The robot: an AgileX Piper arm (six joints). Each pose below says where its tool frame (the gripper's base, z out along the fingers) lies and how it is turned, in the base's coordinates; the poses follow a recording.
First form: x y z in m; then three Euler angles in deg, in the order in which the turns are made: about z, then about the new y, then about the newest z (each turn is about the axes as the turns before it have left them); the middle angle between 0 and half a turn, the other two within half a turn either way.
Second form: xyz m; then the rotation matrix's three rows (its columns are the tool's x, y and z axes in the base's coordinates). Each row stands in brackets. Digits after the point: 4 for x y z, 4 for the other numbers.
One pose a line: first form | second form
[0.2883 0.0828 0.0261 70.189 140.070 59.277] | [0.2883 0.0828 0.0261], [[-0.9415 -0.2572 0.2175], [-0.0772 0.7933 0.6039], [-0.3279 0.5518 -0.7668]]
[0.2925 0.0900 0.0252 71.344 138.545 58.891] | [0.2925 0.0900 0.0252], [[-0.9351 -0.2843 0.2118], [-0.0930 0.7732 0.6272], [-0.3421 0.5668 -0.7495]]
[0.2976 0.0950 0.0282 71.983 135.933 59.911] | [0.2976 0.0950 0.0282], [[-0.9342 -0.2845 0.2151], [-0.0749 0.7463 0.6614], [-0.3487 0.6018 -0.7185]]
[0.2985 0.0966 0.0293 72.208 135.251 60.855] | [0.2985 0.0966 0.0293], [[-0.9373 -0.2742 0.2151], [-0.0625 0.7394 0.6703], [-0.3429 0.6149 -0.7102]]
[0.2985 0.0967 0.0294 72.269 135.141 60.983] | [0.2985 0.0967 0.0294], [[-0.9377 -0.2732 0.2148], [-0.0612 0.7381 0.6719], [-0.3422 0.6168 -0.7088]]
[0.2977 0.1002 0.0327 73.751 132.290 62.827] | [0.2977 0.1002 0.0327], [[-0.9401 -0.2709 0.2070], [-0.0461 0.7025 0.7102], [-0.3378 0.6581 -0.6729]]
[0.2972 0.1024 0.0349 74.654 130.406 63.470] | [0.2972 0.1024 0.0349], [[-0.9394 -0.2773 0.2015], [-0.0424 0.6775 0.7343], [-0.3401 0.6813 -0.6482]]
